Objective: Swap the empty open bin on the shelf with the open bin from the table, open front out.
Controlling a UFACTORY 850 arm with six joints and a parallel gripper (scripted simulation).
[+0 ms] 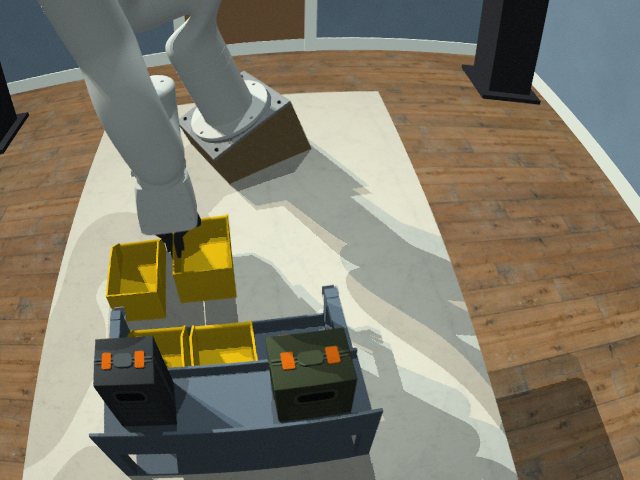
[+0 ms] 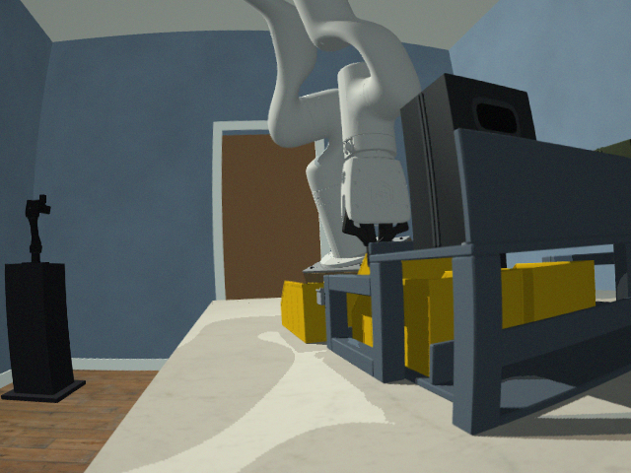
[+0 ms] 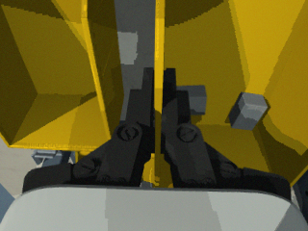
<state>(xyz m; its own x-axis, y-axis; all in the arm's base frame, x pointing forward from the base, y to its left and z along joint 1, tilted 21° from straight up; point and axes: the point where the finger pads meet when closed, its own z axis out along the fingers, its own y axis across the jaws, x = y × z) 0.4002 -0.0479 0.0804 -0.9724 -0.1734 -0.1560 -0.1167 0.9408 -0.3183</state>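
Now: the shelf lip 11 cm ahead of my hand, 9 cm below it and 8 cm to the left of it. The rest, counted from my hand: dark grey case 31 cm ahead, 6 cm above, 1 cm to the right; green case 29 cm ahead, 22 cm to the left, 5 cm above.
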